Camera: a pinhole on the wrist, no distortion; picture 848 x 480 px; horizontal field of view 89.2 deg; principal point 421.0 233.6 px. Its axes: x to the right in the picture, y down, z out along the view. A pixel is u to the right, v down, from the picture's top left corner.
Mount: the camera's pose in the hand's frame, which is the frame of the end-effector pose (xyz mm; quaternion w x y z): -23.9 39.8 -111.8 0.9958 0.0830 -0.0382 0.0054
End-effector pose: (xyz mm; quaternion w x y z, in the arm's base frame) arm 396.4 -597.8 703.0 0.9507 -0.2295 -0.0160 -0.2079
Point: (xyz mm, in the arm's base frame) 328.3 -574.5 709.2
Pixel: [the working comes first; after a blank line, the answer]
In the camera's frame: -37.1 -29.2 133.1

301.1 139.2
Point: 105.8 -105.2 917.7
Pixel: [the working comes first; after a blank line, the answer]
In the camera's frame: -364.9 236.9 500.5

107.5 437.1
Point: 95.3 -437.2 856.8
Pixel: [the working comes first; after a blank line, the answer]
In the camera's frame: -270.4 -41.3 334.1

73.1 180.4
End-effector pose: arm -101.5 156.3 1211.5 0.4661 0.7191 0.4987 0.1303
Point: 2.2 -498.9 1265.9
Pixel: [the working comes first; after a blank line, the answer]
In the camera's frame: -451.3 200.2 514.9

44.1 400.8
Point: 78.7 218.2 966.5
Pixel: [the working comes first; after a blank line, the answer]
In the camera's frame: 252.1 -81.0 325.5

754.0 126.6
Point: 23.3 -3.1 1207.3
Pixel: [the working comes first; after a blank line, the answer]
In the camera's frame: -28.1 88.8 273.7

376.8 373.0
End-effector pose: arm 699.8 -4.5 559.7 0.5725 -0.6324 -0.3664 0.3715
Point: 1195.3 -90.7 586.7
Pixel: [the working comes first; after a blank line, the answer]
In the camera's frame: 142.4 -104.6 -369.6

behind the camera
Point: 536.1 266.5 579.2
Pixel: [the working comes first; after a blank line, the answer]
In the camera's frame: 217.4 -25.7 372.2

672.1 204.0
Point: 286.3 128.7 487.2
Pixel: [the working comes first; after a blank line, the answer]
In the camera's frame: -0.3 97.0 537.7

420.8 311.2
